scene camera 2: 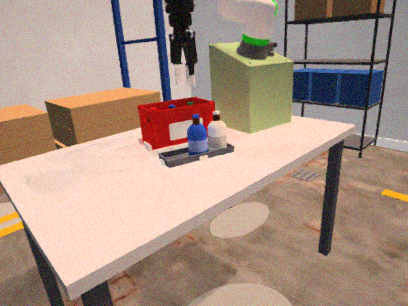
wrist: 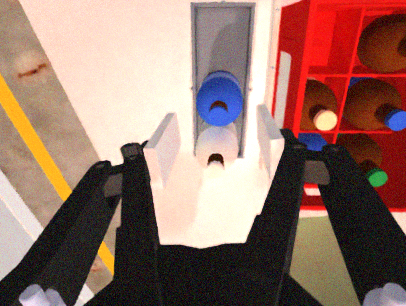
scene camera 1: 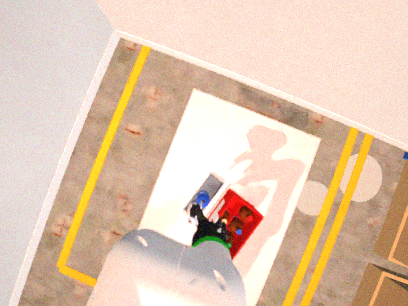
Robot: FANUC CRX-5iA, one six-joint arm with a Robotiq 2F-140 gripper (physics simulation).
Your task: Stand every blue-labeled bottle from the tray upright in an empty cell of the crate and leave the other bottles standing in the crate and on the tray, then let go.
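Seen in the pictures: gripper, between the fingertips: [scene camera 2: 185, 85] [wrist: 216, 125] [scene camera 1: 207, 208]; arm's base, origin of its link: [scene camera 2: 251, 54].
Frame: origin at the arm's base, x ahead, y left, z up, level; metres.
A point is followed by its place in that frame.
Note:
A blue bottle [scene camera 1: 202, 198] {z -0.226, x 0.486, y 0.158 m} [scene camera 2: 197, 137] {z -0.263, x 0.489, y 0.175 m} [wrist: 220, 95] {z -0.225, x 0.487, y 0.140 m} stands upright on the grey tray [scene camera 1: 214, 181] {z -0.342, x 0.581, y 0.123 m} [scene camera 2: 172, 159] {z -0.344, x 0.566, y 0.112 m} [wrist: 220, 25] {z -0.342, x 0.577, y 0.126 m}. A white bottle [scene camera 2: 217, 131] {z -0.255, x 0.409, y 0.195 m} [wrist: 216, 142] {z -0.231, x 0.413, y 0.160 m} stands beside it, at the tray's end nearer the robot base. The red crate [scene camera 1: 252, 231] {z -0.173, x 0.459, y -0.134 m} [scene camera 2: 155, 127] {z -0.232, x 0.575, y 0.028 m} [wrist: 295, 30] {z -0.223, x 0.551, y 0.033 m} holds a blue bottle [wrist: 312, 142] {z -0.233, x 0.386, y 0.013 m}, partly hidden by a finger, and several brown bottles [wrist: 372, 102] {z -0.223, x 0.439, y -0.066 m} with cream, blue, green and red caps. Its upper left cell in the wrist view is empty. My gripper [scene camera 1: 209, 216] [scene camera 2: 185, 77] {z -0.076, x 0.498, y 0.138 m} [wrist: 216, 125] {z -0.076, x 0.498, y 0.138 m} is open and empty, high above the bottles on the tray.
The crate stands close beside the tray on the white table [scene camera 1: 195, 120] {z -0.347, x 0.874, y 0.393 m} [scene camera 2: 125, 210] {z -0.347, x 0.854, y 0.320 m} [wrist: 110, 65] {z -0.347, x 0.554, y 0.342 m}. The green robot pedestal [scene camera 2: 250, 90] {z -0.147, x 0.131, y 0.110 m} is behind them. Cardboard boxes [scene camera 2: 105, 117], a blue rack frame [scene camera 2: 118, 45] and a shelf unit [scene camera 2: 378, 60] stand beyond the table.

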